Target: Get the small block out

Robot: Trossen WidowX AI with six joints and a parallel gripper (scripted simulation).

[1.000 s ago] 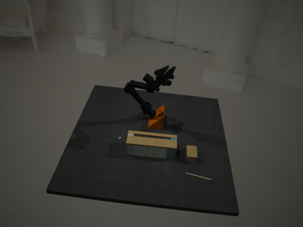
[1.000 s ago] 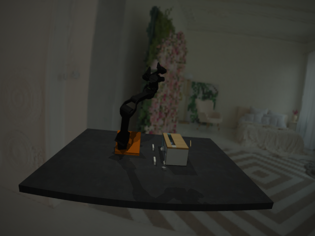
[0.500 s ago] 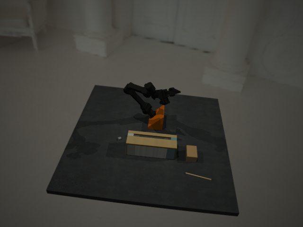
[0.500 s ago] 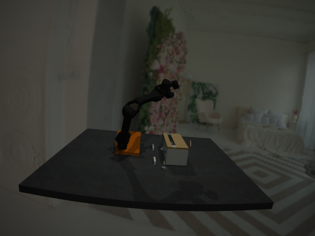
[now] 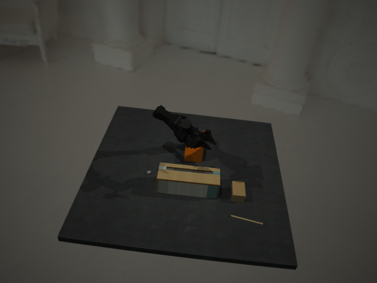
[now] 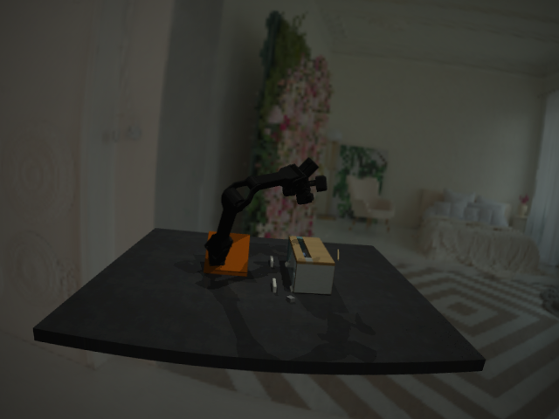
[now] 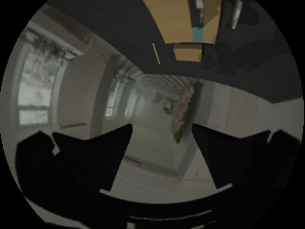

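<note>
The small bluish block lies 4 cm behind my gripper tip, 12 cm to the right of it and 27 cm below it. Also, from my gripper tip: thin stick: 24 cm ahead, 22 cm to the left, 35 cm below; small grey block: 13 cm behind, 37 cm to the right, 35 cm below; small tan box: 5 cm ahead, 19 cm to the left, 33 cm below.
</note>
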